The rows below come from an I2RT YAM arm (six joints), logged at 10 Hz.
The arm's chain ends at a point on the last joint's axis. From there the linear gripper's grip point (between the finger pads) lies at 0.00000 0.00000 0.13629 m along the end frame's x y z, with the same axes.
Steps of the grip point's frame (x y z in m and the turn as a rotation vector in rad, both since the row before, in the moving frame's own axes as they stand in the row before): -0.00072, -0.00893, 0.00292, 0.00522, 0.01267, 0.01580; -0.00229, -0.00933, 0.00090, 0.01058, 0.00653, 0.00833; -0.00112, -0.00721, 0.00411, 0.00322, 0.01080, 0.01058; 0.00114, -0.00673, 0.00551, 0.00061, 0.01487, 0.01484; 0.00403, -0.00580, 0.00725, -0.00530, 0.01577, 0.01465; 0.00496, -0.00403, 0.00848, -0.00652, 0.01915, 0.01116
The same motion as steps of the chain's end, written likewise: -0.00245, -0.00823, 0.00293, 0.00522, 0.01267, 0.01580; -0.00319, -0.00789, 0.00091, 0.01058, 0.00653, 0.00833; -0.00259, -0.00678, 0.00412, 0.00322, 0.01080, 0.01058; -0.00089, -0.00666, 0.00553, 0.00061, 0.01487, 0.01484; 0.00189, -0.00654, 0.00727, -0.00530, 0.01577, 0.01465; 0.00236, -0.00493, 0.00851, -0.00652, 0.01915, 0.01116
